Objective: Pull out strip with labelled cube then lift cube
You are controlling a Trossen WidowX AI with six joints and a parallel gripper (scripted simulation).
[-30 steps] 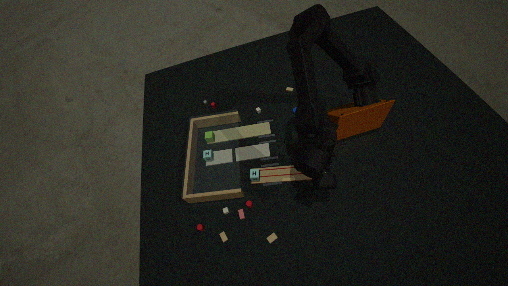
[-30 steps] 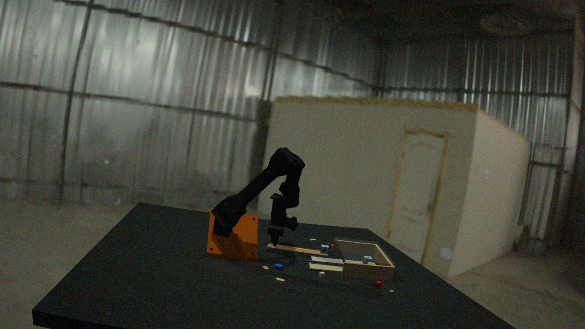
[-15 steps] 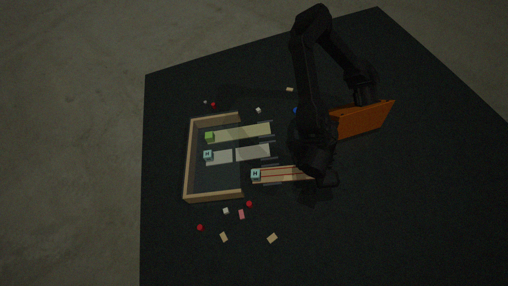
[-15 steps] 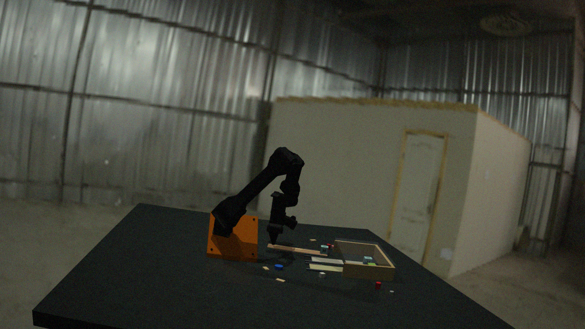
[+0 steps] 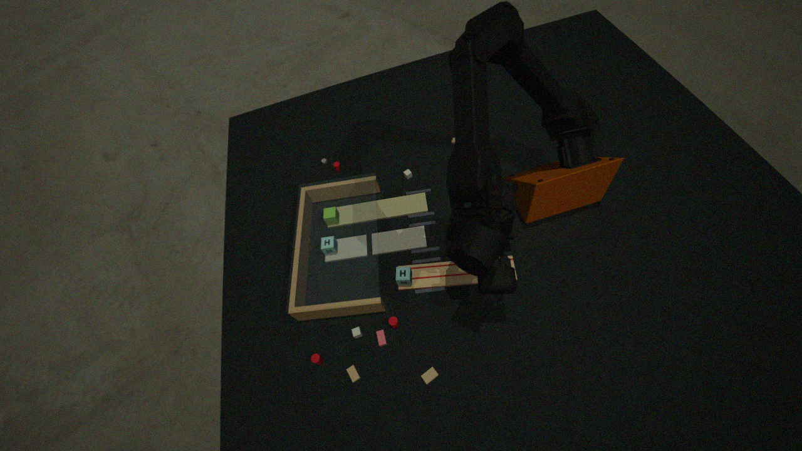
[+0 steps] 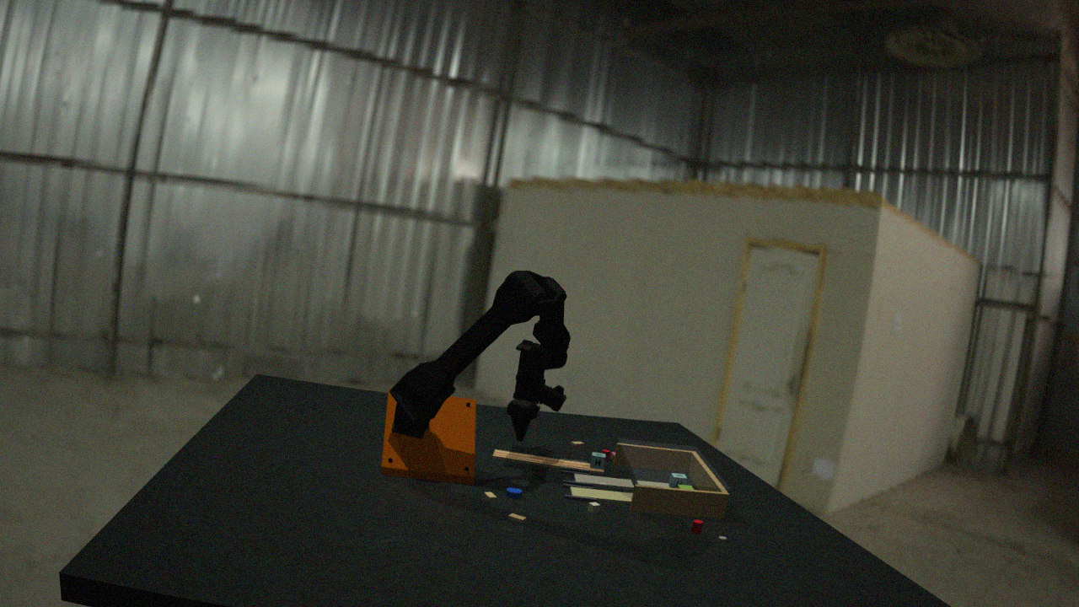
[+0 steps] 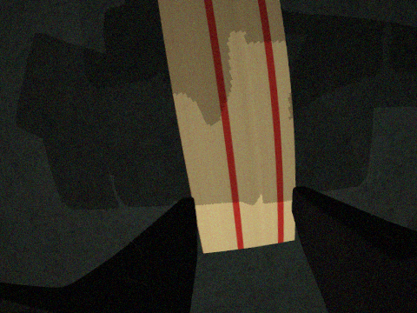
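The red-lined strip lies 70 mm ahead of my gripper tip, 40 mm below it and 10 mm to the right of it.
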